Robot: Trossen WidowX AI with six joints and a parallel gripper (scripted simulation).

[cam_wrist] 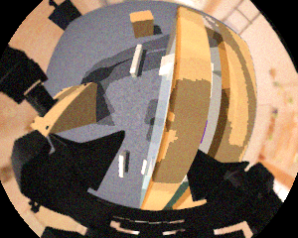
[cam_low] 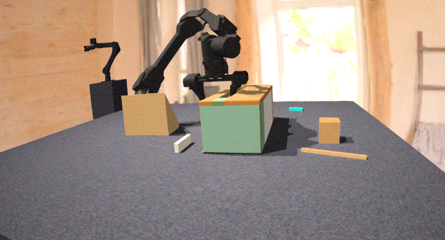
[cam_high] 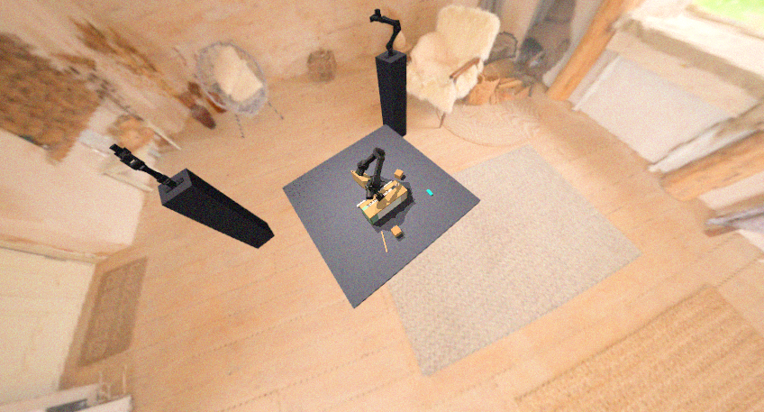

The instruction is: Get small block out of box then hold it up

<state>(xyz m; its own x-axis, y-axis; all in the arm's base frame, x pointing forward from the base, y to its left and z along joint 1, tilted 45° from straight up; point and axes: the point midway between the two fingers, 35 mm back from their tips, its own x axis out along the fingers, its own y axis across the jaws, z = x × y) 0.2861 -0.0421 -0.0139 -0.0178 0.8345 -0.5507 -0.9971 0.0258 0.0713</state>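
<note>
Right now my gripper tip is 5 cm short of the purple block and 2 cm to the right of it. Round my gripper tip: teal piece: 26 cm ahead, 36 cm to the left, 8 cm below; then thin wooden stick: 31 cm ahead, 22 cm to the right, 8 cm below.
</note>
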